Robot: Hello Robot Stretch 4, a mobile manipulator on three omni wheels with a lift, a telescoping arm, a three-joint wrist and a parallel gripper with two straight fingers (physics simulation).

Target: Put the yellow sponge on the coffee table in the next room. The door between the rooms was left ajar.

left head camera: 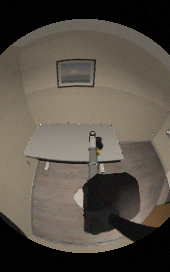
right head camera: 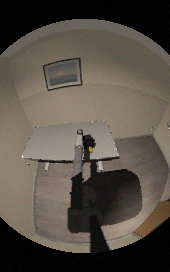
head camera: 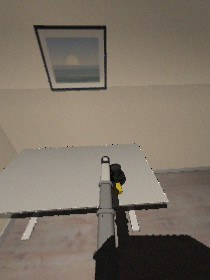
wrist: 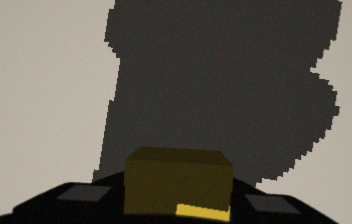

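Pixels of known places: gripper, between the fingertips: (right head camera: 88, 148) (head camera: 115, 186) (wrist: 177, 185); robot's base, origin of its link: (left head camera: 85, 196) (right head camera: 84, 195).
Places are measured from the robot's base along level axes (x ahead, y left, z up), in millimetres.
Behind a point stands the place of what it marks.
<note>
The yellow sponge (head camera: 119, 189) @(y -109, x 578, z 736 mm) (left head camera: 98, 152) @(y -115, x 576, z 733 mm) (right head camera: 90, 150) @(y -112, x 575, z 735 mm) (wrist: 175, 182) @(y -83, x 650, z 736 mm) is near the front right part of the white table (head camera: 50, 175) @(y 535, x 758, z 691 mm) (left head camera: 60, 142) @(y 423, x 735, z 691 mm) (right head camera: 47, 144) @(y 545, x 705, z 692 mm). In the wrist view it is a block at the bottom middle, mostly shaded, with a bright strip low on its front. My gripper (head camera: 118, 183) @(y -87, x 633, z 693 mm) (wrist: 177, 185) @(y -87, x 633, z 693 mm) is low over the table, with dark fingers against both sides of the sponge. It is shut on the sponge. The fingertips are small and dark in the head view. The coffee table does not show.
My arm (head camera: 105, 197) @(y 0, x 364, z 1028 mm) (left head camera: 93, 155) @(y -3, x 370, z 1028 mm) (right head camera: 78, 152) @(y -6, x 383, z 1028 mm) reaches over the table's front edge. A framed picture (head camera: 75, 60) @(y 247, x 1249, z 1608 mm) (left head camera: 76, 73) @(y 229, x 1249, z 1574 mm) (right head camera: 62, 74) @(y 239, x 1249, z 1576 mm) hangs on the wall behind. A brown panel (left head camera: 159, 217) (right head camera: 155, 219) shows at the lower right. Walls stand left and right.
</note>
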